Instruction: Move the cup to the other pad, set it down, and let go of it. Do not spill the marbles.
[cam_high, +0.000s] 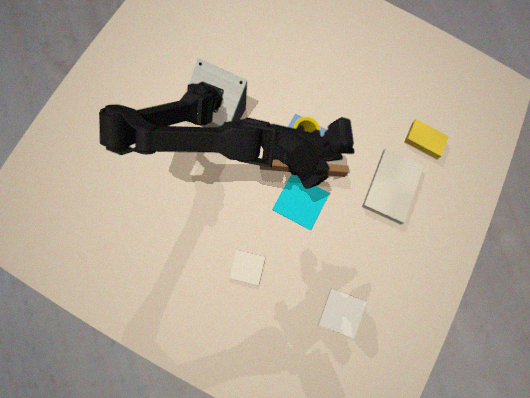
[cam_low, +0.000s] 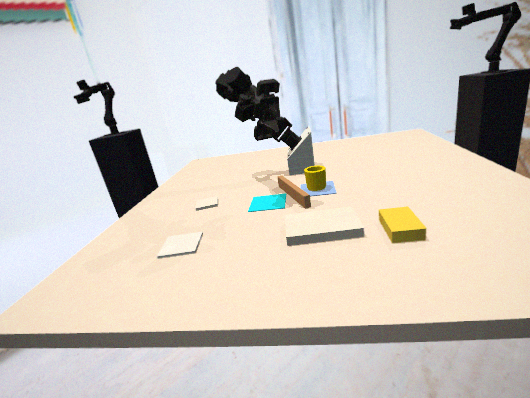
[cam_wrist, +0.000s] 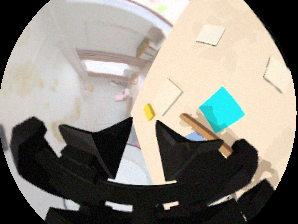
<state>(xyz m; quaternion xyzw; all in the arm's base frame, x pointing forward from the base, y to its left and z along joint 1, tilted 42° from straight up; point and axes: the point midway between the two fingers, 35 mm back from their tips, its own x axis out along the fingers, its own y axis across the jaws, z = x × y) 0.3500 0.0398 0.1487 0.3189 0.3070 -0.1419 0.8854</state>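
Now: the yellow cup 110 mm behind my gripper tip, 100 mm to the left of it and 210 mm below it. From my gripper tip the other things lie so: cyan pad 50 mm behind, 70 mm to the right, 250 mm below; then blue pad 110 mm behind, 100 mm to the left, 250 mm below; then brown wooden bar 80 mm behind, 10 mm to the left, 230 mm below.
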